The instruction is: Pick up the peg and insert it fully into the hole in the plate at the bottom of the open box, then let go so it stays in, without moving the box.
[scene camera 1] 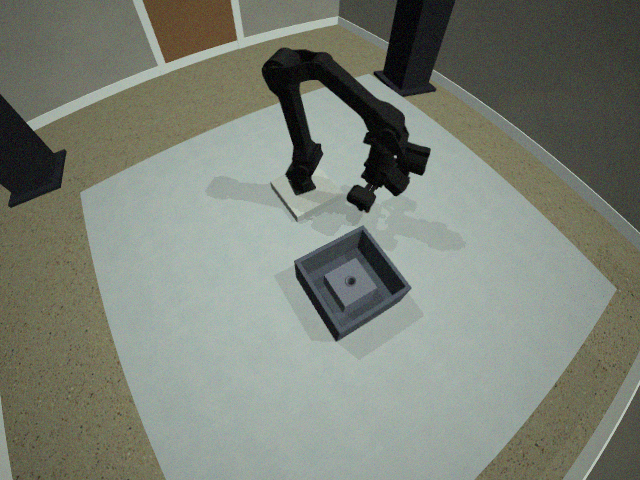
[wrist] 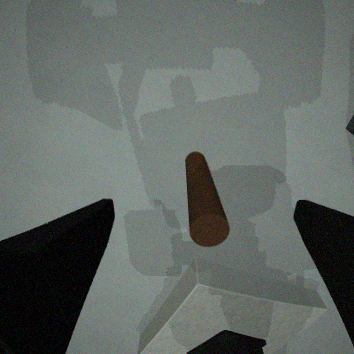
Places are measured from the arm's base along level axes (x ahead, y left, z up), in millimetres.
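Pixels of known places: gripper, fingertip midpoint: [wrist: 206,209]; arm's base, origin of the base link: [scene camera 1: 302,184] [wrist: 225,347].
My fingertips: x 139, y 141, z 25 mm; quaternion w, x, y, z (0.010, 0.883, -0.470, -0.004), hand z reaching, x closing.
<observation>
Ahead of a thing's pixels: the offset from my fingertips to its top centre. Level surfaces: height alone.
A brown cylindrical peg @[dy +6, dx +4, dz +26 mm] [wrist: 204,200] stands upright on the pale mat in the wrist view, its round top toward the camera. In the scene view it is mostly hidden behind the near finger. My gripper [scene camera 1: 378,190] [wrist: 206,209] is wide open and points down; the peg is seen between the fingertips in the wrist view, with space on both sides and no finger touching it. The open grey box @[dy -155, dx +198, dz +43 mm] [scene camera 1: 316,298] stands in front of the gripper. The lighter square plate @[dy -155, dx +198, dz +6 mm] [scene camera 1: 338,289] at its bottom has a round dark hole [scene camera 1: 350,281] near its middle.
The arm's pale base slab [scene camera 1: 308,207] [wrist: 195,320] lies left of the gripper in the scene view and at the bottom of the wrist view. A dark corner shows at the wrist view's right edge. Dark pillars [scene camera 1: 417,46] [scene camera 1: 25,155] stand beyond the mat @[dz -55 mm] [scene camera 1: 217,361].
</observation>
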